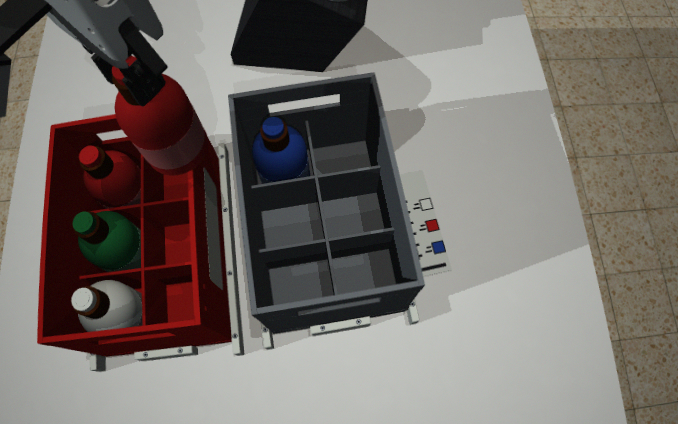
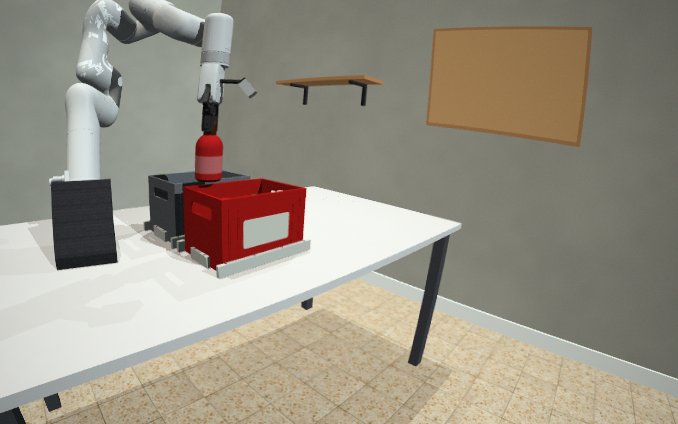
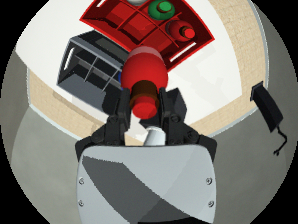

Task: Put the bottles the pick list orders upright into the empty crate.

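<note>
My hand is 250 mm above the grey crate, 170 mm to the right of it and 30 mm short of it. The rest, counted from my hand: red-label bottle: 250 mm below, 130 mm to the right; then blue bottle: 250 mm below, 100 mm to the left, 50 mm behind; then green bottle: 250 mm below, 110 mm to the right, 90 mm ahead.
</note>
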